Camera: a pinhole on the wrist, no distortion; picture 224 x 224 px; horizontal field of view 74.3 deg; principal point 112.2 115.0 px. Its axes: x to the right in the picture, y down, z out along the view. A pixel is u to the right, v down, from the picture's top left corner.
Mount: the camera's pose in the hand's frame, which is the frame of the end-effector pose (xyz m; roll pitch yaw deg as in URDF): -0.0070 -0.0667 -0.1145 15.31 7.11 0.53
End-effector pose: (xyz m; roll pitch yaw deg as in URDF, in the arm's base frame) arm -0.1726 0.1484 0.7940 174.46 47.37 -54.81
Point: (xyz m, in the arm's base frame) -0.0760 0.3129 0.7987
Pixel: 51.6 54.7
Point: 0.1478 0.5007 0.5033
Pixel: 145.8 13.1
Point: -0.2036 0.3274 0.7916
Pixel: 21.6 139.9
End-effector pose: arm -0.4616 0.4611 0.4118 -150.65 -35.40 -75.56
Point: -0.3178 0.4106 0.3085
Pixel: 101.6 167.4
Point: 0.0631 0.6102 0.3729
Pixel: 87.9 30.5
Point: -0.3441 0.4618 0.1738
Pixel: 40.1 191.2
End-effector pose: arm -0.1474 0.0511 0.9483 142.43 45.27 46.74
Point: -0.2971 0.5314 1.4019
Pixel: behind the camera
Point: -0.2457 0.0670 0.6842
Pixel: 175.4 82.0
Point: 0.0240 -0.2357 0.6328
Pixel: 142.1 200.2
